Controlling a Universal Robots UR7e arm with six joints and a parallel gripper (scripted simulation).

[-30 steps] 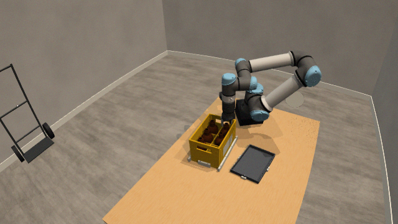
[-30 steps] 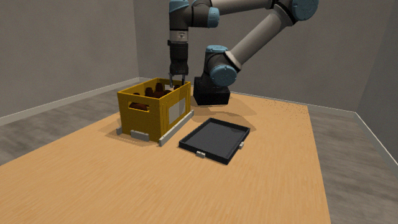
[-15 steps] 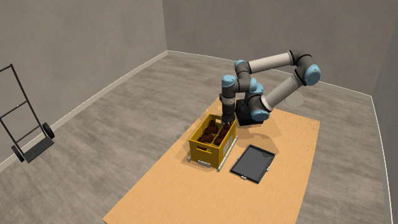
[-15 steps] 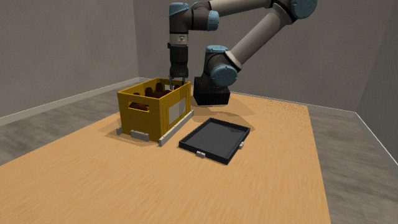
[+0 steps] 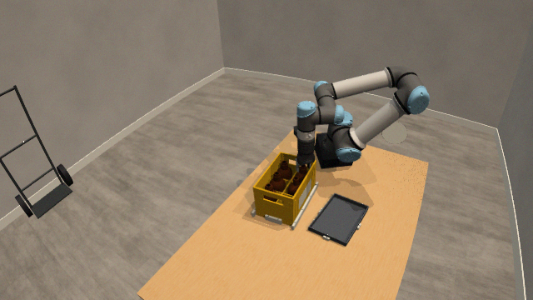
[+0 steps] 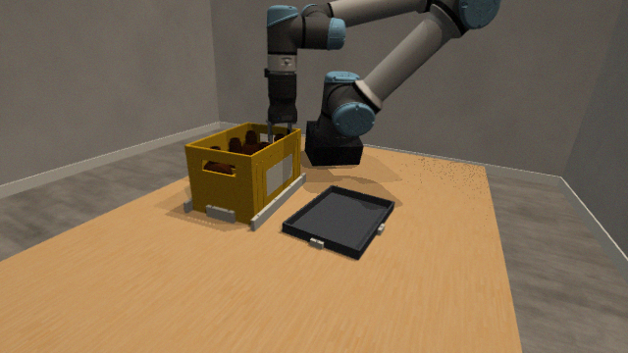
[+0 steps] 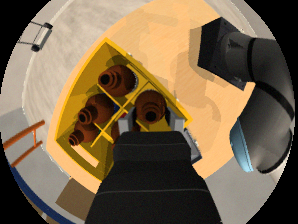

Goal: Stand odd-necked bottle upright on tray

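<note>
The bottle lies 90 mm ahead of my hand, 70 mm below it and 20 mm to the left of it. The rest, counted from my hand: yellow crate (100 mm ahead, 80 mm below, 30 mm to the right); then dark tray (250 mm to the left, 150 mm below, 70 mm ahead).
</note>
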